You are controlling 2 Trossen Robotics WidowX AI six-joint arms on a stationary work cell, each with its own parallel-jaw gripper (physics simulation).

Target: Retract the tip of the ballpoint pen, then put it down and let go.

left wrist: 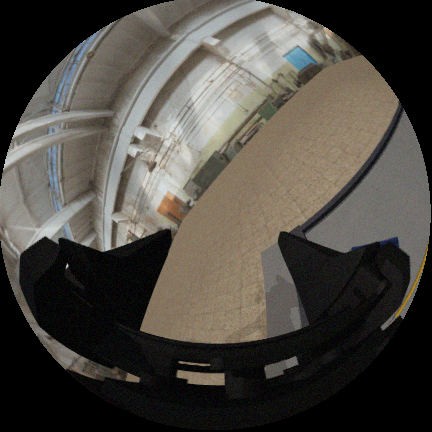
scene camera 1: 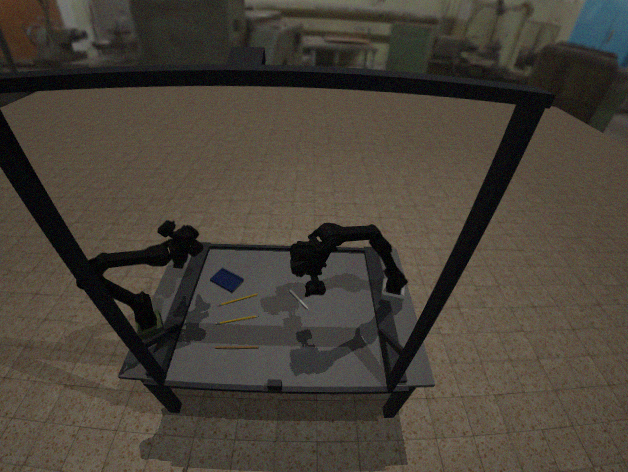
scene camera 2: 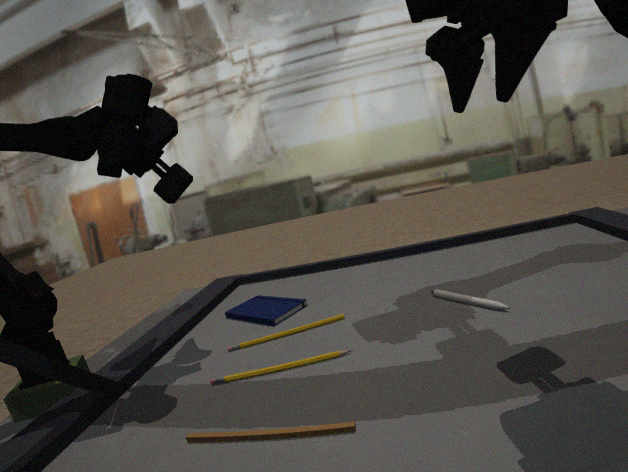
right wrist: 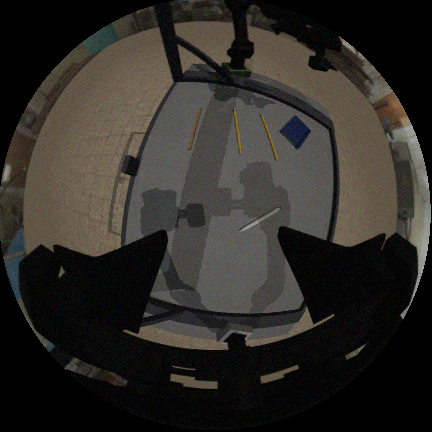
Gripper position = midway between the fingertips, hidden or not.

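My left gripper [scene camera 2: 158,163] is open and holds nothing, and I find it in the left wrist view [left wrist: 226,236] too. My right gripper [scene camera 2: 478,107] is open and holds nothing as well; scene camera 1 shows it [scene camera 1: 303,286], and so does the right wrist view, where the gripper [right wrist: 223,234] is in sight. An orange pencil [scene camera 2: 346,427] rests on the table. A blue notebook [scene camera 2: 267,310] rests on the table too. In the left wrist view the orange pencil is out of frame. I also see a dark frame post [scene camera 1: 524,120], and a dark raised rim [scene camera 2: 53,431], and that same dark raised rim [scene camera 1: 164,349] is visible in the right wrist view as well, the rim [right wrist: 249,84].
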